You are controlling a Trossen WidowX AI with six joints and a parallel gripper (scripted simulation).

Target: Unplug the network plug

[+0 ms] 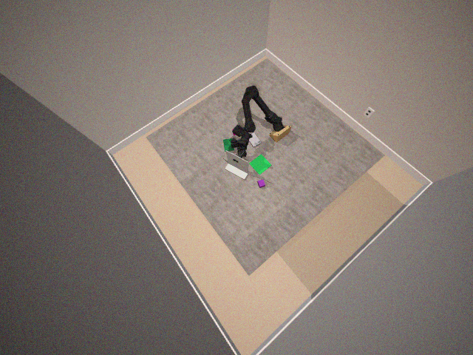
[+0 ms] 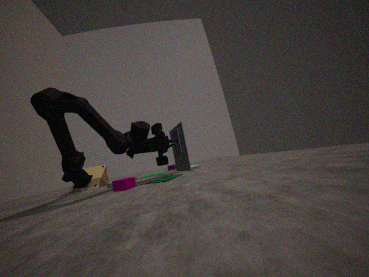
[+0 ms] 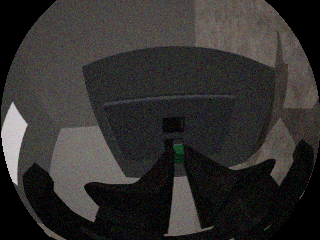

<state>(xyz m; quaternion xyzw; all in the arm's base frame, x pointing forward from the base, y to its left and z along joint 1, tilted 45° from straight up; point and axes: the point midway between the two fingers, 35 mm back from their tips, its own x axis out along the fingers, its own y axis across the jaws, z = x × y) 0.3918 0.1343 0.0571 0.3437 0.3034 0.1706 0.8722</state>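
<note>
The upright grey panel lies 30 mm ahead of my gripper tip and 40 mm below it. The rest, counted from my gripper tip: bright green marked square: 140 mm behind, 70 mm to the left, 130 mm below; green network plug: right at my gripper tip.
</note>
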